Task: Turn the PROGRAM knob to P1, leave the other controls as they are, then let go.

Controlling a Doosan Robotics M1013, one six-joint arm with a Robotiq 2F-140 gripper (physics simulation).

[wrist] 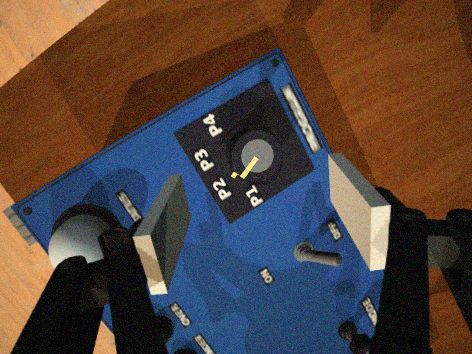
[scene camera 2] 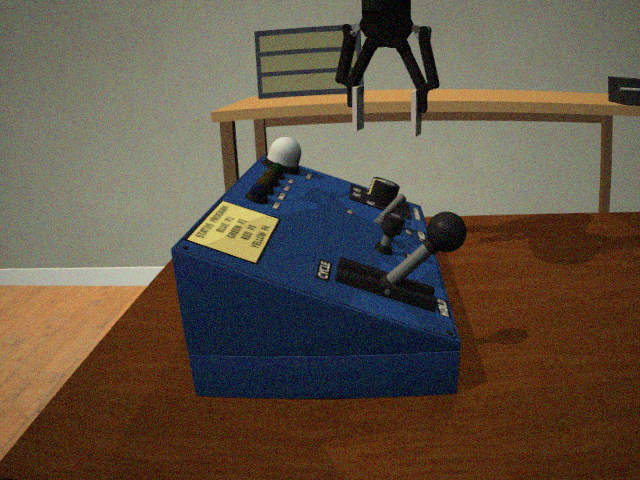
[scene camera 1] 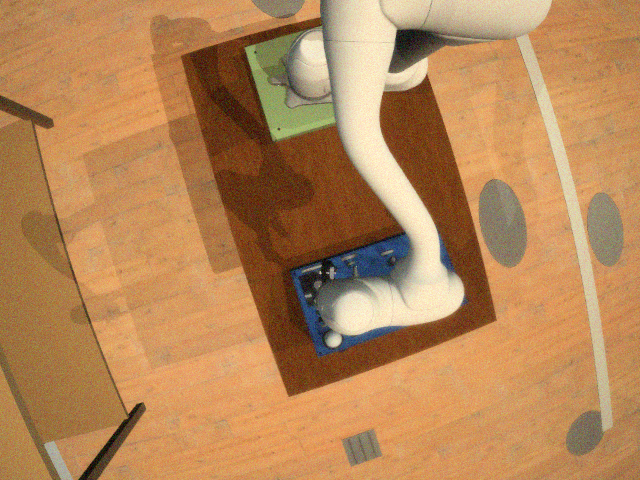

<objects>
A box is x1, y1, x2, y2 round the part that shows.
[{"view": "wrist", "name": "my gripper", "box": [10, 153, 471, 353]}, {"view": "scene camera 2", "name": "my gripper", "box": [335, 0, 439, 136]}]
</objects>
